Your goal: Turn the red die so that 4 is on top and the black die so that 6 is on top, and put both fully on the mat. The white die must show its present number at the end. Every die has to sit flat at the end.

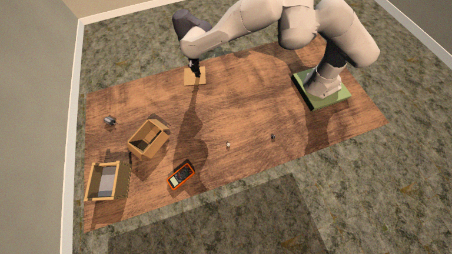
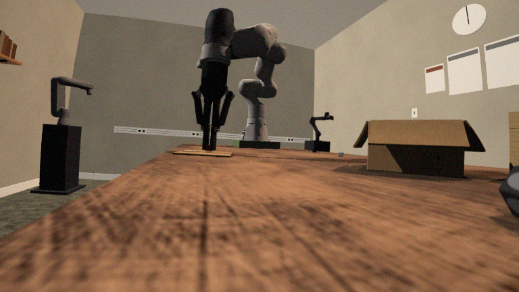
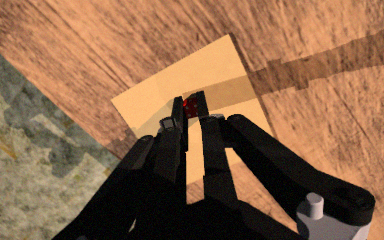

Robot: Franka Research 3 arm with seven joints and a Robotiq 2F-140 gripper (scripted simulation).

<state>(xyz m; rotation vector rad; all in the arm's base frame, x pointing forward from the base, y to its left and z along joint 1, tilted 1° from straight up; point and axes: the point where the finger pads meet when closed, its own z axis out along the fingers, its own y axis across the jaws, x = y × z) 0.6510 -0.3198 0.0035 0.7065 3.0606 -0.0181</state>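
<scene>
The red die is 30 mm below my hand. The rest, counted from my hand: cardboard box: 340 mm ahead, 350 mm to the left; tan mat: 20 mm ahead, 10 mm to the right, 40 mm below; white die: 50 mm behind, 490 mm to the left, 30 mm below.
</scene>
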